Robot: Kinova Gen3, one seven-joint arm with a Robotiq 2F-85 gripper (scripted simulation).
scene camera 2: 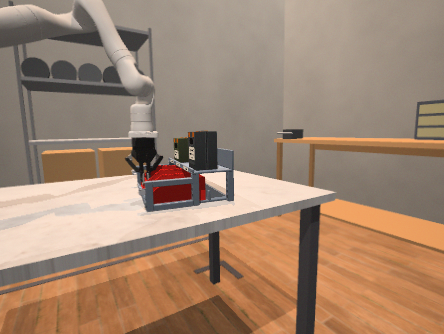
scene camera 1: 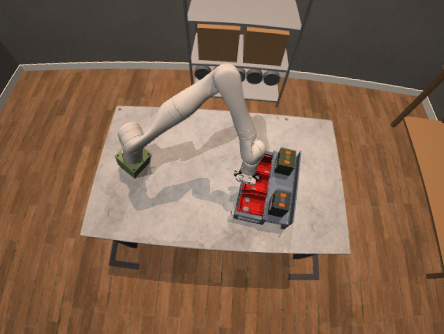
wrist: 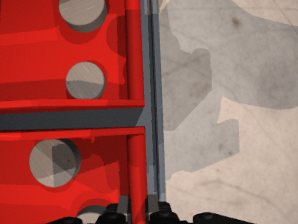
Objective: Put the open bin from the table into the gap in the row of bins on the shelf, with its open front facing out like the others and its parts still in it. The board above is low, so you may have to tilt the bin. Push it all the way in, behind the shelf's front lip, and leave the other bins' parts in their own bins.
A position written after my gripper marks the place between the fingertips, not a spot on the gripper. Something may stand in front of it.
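There is a grey round part (wrist: 54, 162) that I can see, and a red bin (wrist: 103, 177). I also see a grey shelf (scene camera 2: 225, 158). Another red bin (scene camera 2: 164, 194) is visible to me, and so is my gripper (scene camera 2: 146, 183).
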